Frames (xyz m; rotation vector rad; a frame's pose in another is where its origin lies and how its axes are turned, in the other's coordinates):
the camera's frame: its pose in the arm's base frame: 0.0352 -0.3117 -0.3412 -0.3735 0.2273 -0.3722
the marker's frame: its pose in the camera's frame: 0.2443 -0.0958 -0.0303 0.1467 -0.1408 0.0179
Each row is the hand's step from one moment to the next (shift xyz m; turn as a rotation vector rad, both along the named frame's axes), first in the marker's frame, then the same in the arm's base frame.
Working: the marker's frame: its pose in the arm's base frame: 0.2186 -0.5001 -0.3669 -0.2517 0.0651 -0.3412

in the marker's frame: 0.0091 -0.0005 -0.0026 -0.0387 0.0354 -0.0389
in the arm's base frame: 0.0081 -0.0041 -0.0026 -0.0291 0.0363 -0.0458
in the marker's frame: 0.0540 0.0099 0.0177 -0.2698 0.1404 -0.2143
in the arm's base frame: 0.0559 -0.0052 0.0135 -0.2311 0.1694 -0.2373
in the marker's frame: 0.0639 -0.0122 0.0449 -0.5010 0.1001 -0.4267
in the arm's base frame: 0.0609 -0.0223 0.0452 -0.4839 0.1615 -0.4276
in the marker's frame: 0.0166 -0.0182 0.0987 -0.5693 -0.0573 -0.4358
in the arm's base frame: 0.0201 0.0008 0.0997 -0.5999 0.0391 -0.3948
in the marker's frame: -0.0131 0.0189 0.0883 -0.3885 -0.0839 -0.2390
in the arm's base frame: 0.0031 0.0423 0.0808 -0.4177 -0.0005 -0.2015
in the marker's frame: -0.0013 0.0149 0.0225 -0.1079 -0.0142 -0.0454
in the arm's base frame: 0.0060 0.0193 0.0180 -0.1109 0.0130 -0.0380
